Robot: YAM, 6 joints.
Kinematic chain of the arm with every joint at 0, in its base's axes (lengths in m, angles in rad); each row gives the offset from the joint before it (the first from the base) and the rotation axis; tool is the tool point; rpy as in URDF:
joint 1: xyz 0 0 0.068 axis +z
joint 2: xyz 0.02 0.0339 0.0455 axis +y
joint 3: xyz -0.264 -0.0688 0 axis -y
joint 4: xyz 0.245 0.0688 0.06 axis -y
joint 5: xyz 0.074 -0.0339 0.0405 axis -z
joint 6: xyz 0.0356 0 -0.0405 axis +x
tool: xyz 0 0 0 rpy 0 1.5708 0
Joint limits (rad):
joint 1: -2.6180..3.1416
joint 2: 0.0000..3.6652
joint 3: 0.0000..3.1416
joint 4: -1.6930..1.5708
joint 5: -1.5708..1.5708
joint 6: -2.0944..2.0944
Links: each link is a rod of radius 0.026 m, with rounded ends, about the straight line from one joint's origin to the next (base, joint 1, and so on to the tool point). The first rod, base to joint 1, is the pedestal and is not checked.
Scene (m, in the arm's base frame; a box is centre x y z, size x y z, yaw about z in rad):
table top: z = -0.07
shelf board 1: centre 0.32 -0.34 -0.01 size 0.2 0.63 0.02 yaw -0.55
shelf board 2: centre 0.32 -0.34 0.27 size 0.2 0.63 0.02 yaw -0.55
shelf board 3: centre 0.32 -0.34 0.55 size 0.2 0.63 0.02 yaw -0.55
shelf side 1: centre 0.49 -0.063 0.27 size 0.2 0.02 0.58 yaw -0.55
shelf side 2: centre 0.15 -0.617 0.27 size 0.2 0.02 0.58 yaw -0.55
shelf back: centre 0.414 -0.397 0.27 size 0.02 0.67 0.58 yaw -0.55
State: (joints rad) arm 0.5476 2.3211 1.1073 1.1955 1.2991 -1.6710
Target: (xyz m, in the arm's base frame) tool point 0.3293 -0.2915 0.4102
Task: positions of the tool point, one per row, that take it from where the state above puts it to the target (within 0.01 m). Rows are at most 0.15 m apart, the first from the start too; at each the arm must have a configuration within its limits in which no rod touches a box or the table.
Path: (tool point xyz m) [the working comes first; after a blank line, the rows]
Joints at the target: -0.6486 2.0090 1.7318 1.1656 1.2178 -1.6710
Straight joint move there: touches shelf board 2, shelf side 1.

1: 0.3851 0.1631 0.2124
2: 0.3568 0.1213 0.3220
3: 0.2968 0.0739 0.4161
4: 0.2087 0.0283 0.4867
5: 0.2190 -0.0258 0.4680
6: 0.2136 -0.0825 0.4489
7: 0.1921 -0.1372 0.4296
8: 0.1555 -0.1850 0.4102
9: 0.2118 -0.2238 0.4255
10: 0.2707 -0.2601 0.4254
11: 0.3293 -0.2915 0.4102

